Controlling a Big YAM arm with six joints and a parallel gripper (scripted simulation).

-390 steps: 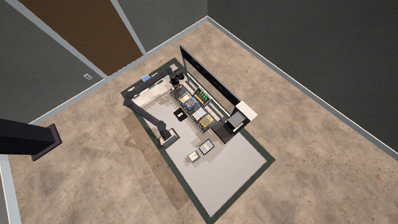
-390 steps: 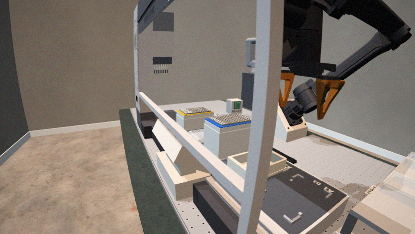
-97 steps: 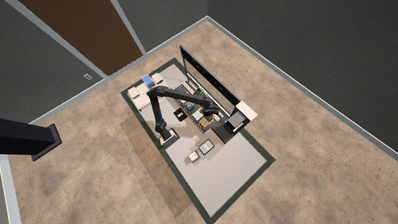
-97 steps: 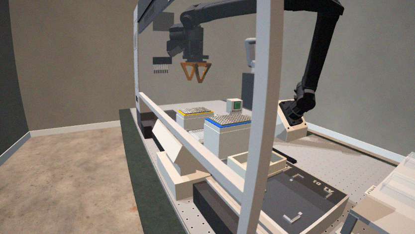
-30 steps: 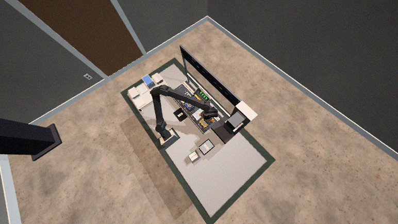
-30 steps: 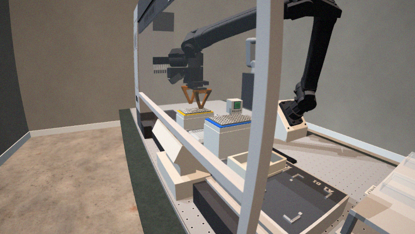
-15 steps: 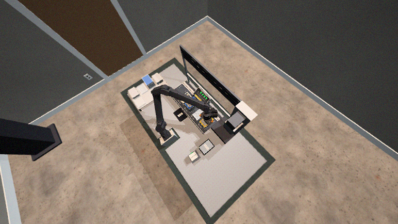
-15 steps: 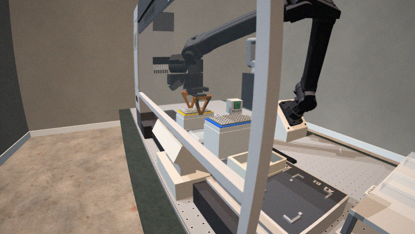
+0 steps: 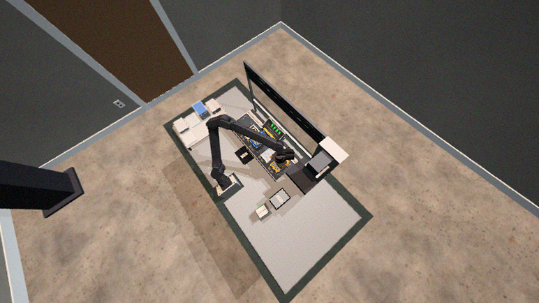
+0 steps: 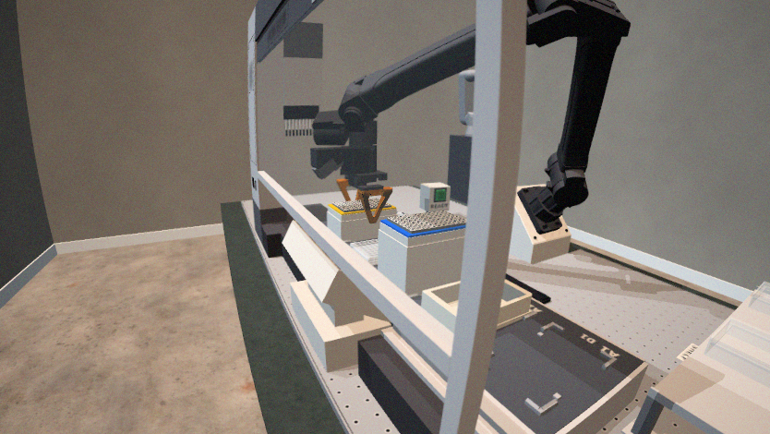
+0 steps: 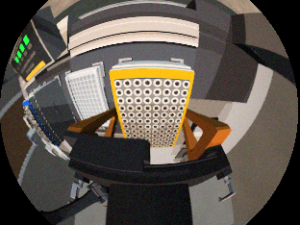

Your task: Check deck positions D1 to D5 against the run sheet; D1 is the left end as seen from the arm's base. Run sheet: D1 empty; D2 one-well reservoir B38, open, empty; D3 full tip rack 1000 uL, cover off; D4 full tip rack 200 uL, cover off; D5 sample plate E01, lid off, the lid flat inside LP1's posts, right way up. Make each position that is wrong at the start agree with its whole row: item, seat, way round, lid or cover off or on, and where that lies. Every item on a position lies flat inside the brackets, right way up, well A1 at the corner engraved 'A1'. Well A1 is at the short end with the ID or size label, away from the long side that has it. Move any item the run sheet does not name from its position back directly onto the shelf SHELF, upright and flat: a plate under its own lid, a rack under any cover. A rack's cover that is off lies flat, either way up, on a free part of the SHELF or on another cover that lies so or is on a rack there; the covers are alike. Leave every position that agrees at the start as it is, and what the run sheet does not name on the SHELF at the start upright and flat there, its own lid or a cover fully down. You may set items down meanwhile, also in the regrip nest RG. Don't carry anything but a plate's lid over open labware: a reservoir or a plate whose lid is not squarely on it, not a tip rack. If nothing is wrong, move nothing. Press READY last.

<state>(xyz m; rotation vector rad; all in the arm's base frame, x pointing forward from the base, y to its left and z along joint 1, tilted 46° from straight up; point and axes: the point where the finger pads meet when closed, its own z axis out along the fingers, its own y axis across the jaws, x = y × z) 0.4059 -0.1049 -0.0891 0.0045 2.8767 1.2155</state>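
The yellow-rimmed tip rack lies 10 mm behind my hand and 10 mm to the right of it. From my hand the other things lie so: lid (160 mm behind, 190 mm to the right, 80 mm below); then white sample plate (120 mm to the left, 40 mm below); then blue-rimmed tip rack (10 mm behind, 240 mm to the left, 20 mm above).
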